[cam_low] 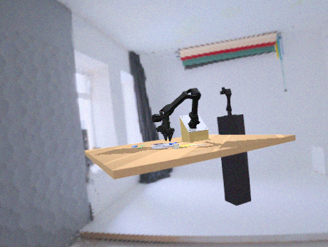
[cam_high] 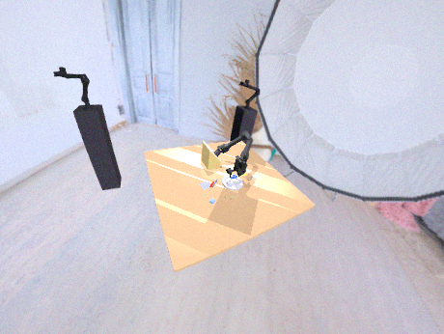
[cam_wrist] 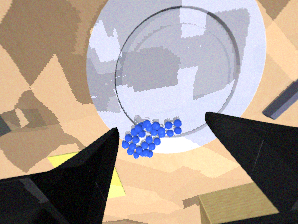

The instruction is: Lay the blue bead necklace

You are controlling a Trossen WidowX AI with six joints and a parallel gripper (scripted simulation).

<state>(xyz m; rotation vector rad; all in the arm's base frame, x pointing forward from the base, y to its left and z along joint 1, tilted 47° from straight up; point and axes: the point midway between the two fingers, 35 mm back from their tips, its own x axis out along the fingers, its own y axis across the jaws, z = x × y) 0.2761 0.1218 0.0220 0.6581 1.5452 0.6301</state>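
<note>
Now: gripper tip 30 mm short of the round bead board, 30 mm to the left of it and 30 mm above it. Round my gripper tip: yellow flat piece (100 mm behind, 130 mm to the left, 40 mm below); then red-and-grey object (210 mm to the right, 40 mm below); then white cylinder (30 mm ahead, 210 mm to the left, 20 mm below).
</note>
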